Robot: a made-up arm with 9 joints.
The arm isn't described. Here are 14 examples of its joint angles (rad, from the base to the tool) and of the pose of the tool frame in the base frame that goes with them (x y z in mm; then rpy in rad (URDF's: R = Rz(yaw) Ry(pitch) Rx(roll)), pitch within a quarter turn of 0, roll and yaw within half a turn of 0).
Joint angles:
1: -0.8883 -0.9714 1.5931 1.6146 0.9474 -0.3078 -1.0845 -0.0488 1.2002
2: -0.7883 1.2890 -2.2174 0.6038 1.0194 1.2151 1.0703 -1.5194 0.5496
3: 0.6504 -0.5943 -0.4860 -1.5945 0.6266 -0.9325 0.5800 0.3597 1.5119
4: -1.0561 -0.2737 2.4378 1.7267 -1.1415 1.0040 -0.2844 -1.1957 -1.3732
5: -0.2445 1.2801 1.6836 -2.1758 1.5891 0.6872 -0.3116 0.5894 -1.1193
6: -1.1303 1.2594 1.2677 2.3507 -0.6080 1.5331 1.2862 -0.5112 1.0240
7: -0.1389 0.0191 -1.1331 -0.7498 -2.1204 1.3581 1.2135 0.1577 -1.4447
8: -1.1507 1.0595 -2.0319 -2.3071 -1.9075 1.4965 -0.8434 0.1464 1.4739
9: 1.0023 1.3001 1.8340 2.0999 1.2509 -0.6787 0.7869 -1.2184 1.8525
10: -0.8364 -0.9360 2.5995 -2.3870 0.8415 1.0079 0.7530 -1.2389 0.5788
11: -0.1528 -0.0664 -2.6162 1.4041 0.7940 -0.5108 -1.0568 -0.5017 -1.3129
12: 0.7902 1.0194 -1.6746 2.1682 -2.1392 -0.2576 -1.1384 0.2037 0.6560
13: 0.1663 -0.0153 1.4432 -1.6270 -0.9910 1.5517 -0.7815 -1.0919 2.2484
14: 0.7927 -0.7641 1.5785 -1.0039 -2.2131 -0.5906 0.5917 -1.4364 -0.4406
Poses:
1: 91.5 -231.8 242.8 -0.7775 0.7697 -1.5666
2: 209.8 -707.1 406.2 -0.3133 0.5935 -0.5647
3: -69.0 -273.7 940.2 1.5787 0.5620 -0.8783
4: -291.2 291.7 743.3 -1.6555 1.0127 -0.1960
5: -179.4 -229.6 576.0 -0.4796 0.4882 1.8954
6: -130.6 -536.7 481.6 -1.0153 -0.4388 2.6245
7: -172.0 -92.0 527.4 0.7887 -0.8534 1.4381
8: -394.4 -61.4 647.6 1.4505 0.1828 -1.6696
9: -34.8 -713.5 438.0 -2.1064 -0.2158 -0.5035
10: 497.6 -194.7 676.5 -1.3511 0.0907 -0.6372
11: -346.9 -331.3 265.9 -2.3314 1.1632 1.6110
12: 525.3 86.4 117.2 2.4124 0.3439 2.1008
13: 282.3 -524.7 529.7 1.8582 0.3721 -1.3504
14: 347.9 261.1 131.4 1.6154 0.6896 2.9765
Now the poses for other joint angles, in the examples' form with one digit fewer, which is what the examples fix.
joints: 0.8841 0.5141 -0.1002 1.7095 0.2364 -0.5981 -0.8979 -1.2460 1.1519
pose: 268 -45 186 -2.195 1.114 0.611
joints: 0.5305 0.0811 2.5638 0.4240 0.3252 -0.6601 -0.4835 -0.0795 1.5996
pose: 143 -458 322 0.467 -1.089 -2.770
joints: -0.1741 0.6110 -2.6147 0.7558 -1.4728 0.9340 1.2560 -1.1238 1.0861
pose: 173 -406 -1 2.650 -0.060 -0.195
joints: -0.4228 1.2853 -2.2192 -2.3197 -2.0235 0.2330 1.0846 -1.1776 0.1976
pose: 109 -354 692 -0.205 0.303 -0.810
